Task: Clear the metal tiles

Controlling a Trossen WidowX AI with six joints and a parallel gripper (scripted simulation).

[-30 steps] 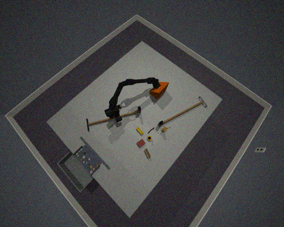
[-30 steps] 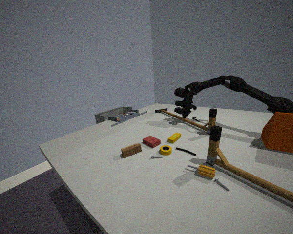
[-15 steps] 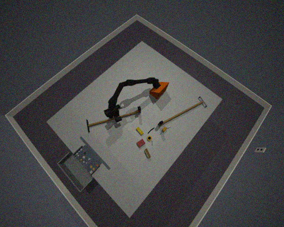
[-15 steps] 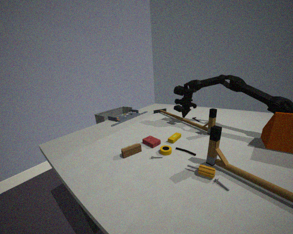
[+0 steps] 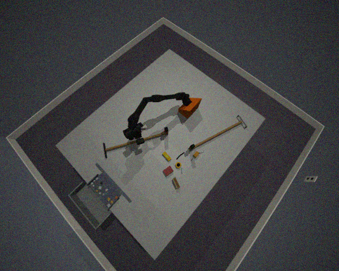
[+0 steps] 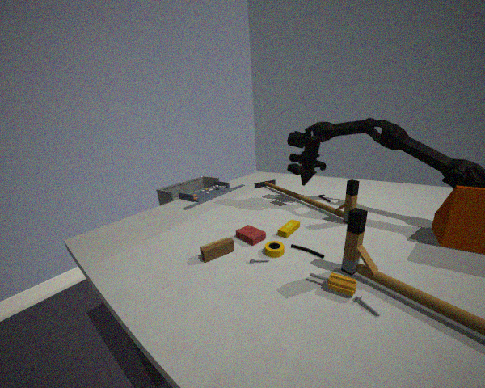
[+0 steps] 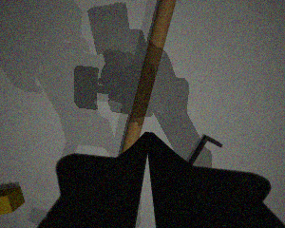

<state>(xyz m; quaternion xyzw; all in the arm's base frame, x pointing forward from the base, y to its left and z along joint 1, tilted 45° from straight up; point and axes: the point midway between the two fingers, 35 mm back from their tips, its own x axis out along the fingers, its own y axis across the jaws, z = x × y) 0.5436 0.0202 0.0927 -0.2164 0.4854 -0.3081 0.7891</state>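
Now: gripper tip 3 cm short of the long scraper, 1 cm to the right of it and 1 cm above it. Also, from my gripper tip: red block (2 cm behind, 39 cm to the left, 6 cm below); then hex key (6 cm behind, 9 cm to the right, 7 cm below); then yellow block (8 cm behind, 29 cm to the left, 6 cm below).
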